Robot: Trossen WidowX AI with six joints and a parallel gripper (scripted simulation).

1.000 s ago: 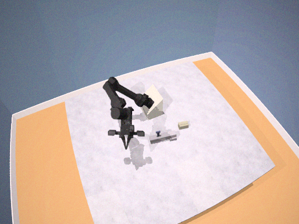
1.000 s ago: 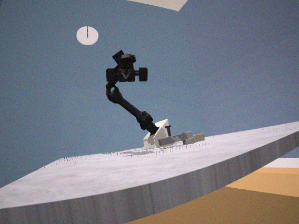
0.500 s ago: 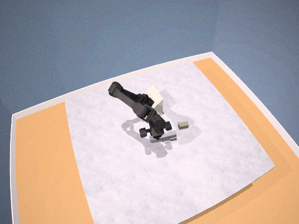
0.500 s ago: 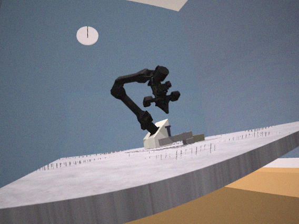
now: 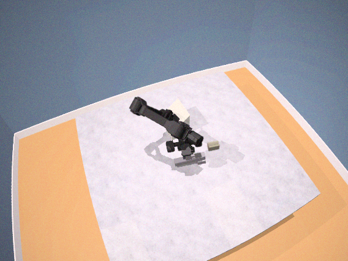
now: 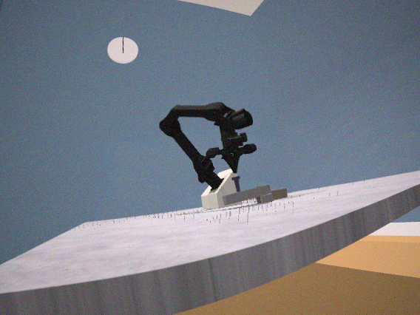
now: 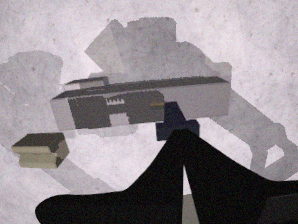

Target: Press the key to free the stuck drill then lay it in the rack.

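Right now the key is 50 mm below my gripper tip and 10 mm to the left of it. Round my gripper tip: olive-tan rack (220 mm to the left, 110 mm below); then drill (80 mm below, 60 mm to the left, 20 mm ahead); then holder block (90 mm below, 40 mm to the left, 10 mm ahead).
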